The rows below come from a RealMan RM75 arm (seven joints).
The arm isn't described. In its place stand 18 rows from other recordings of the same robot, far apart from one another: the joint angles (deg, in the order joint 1, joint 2, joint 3, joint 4, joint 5, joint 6, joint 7), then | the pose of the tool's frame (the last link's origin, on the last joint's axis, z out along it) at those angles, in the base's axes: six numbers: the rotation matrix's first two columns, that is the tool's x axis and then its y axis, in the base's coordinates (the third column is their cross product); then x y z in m.
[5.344 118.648 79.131 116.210 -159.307 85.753 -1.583] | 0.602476 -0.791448 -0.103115 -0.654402 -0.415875 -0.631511 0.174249 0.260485 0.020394
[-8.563 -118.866 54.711 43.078 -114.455 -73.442 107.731] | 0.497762 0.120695 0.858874 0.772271 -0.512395 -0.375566 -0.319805 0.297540 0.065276
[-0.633 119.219 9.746 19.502 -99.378 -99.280 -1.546] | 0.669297 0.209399 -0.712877 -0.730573 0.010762 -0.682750 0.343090 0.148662 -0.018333
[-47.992 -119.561 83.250 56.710 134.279 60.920 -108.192] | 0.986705 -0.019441 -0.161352 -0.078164 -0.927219 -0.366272 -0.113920 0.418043 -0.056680
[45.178 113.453 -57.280 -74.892 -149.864 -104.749 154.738] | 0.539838 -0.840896 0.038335 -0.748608 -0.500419 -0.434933 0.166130 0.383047 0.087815
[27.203 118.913 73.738 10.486 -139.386 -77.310 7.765] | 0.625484 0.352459 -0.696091 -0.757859 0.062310 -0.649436 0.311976 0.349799 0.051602
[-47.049 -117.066 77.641 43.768 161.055 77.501 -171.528] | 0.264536 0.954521 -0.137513 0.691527 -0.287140 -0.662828 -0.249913 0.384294 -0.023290
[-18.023 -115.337 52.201 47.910 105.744 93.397 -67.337] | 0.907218 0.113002 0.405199 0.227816 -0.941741 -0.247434 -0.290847 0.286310 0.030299
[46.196 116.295 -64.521 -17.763 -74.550 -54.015 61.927] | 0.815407 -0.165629 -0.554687 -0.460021 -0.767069 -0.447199 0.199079 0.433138 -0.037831
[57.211 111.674 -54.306 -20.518 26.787 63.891 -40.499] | 0.511551 -0.857601 0.053256 -0.748353 -0.475128 -0.462841 0.246952 0.427710 -0.014193
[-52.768 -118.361 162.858 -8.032 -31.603 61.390 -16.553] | 0.934100 -0.292260 0.205038 -0.088073 -0.745214 -0.660984 -0.212136 0.416730 -0.059155
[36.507 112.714 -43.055 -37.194 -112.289 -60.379 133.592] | 0.157220 -0.695331 -0.701282 -0.983735 -0.172733 -0.049276 0.278563 0.423719 0.060213
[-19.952 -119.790 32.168 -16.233 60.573 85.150 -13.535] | 0.571791 0.039552 0.819445 0.797318 -0.262053 -0.543703 -0.332949 0.236570 -0.056104
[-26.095 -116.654 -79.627 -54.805 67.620 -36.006 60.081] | 0.376012 0.628216 0.681146 0.860351 -0.509679 -0.004864 -0.166369 0.378372 -0.061682
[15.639 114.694 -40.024 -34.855 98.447 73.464 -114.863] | 0.669863 -0.148257 -0.727532 -0.691779 -0.480514 -0.539025 0.352084 0.314051 0.083938
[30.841 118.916 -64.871 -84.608 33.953 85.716 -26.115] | 0.621573 -0.760789 -0.186672 -0.725861 -0.469751 -0.502455 0.189468 0.372744 0.063324
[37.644 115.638 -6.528 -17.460 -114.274 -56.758 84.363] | 0.319310 -0.446298 -0.835978 -0.943396 -0.233201 -0.235842 0.329909 0.397888 0.028140
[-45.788 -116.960 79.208 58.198 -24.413 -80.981 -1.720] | 0.289843 0.955946 0.046452 0.772826 -0.205138 -0.600549 -0.194097 0.397598 -0.010895
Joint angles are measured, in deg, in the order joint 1, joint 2, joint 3, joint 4, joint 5, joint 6, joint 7. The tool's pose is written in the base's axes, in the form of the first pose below.
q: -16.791 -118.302 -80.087 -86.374 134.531 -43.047 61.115
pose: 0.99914 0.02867 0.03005 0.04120 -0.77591 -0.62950 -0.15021 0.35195 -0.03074
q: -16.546 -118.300 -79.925 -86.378 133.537 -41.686 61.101
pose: 0.99813 0.02792 0.05431 0.05622 -0.76726 -0.63887 -0.14841 0.35264 -0.02994
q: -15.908 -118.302 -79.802 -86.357 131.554 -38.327 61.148
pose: 0.99397 0.02649 0.10642 0.09103 -0.74044 -0.66593 -0.14580 0.35525 -0.02620
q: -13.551 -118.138 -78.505 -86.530 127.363 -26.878 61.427
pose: 0.97351 0.00156 0.22863 0.17754 -0.63520 -0.75166 -0.14233 0.36181 -0.01214
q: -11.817 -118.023 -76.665 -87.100 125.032 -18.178 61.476
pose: 0.95280 -0.03346 0.30174 0.23424 -0.55124 -0.80079 -0.13853 0.36335 -0.00197
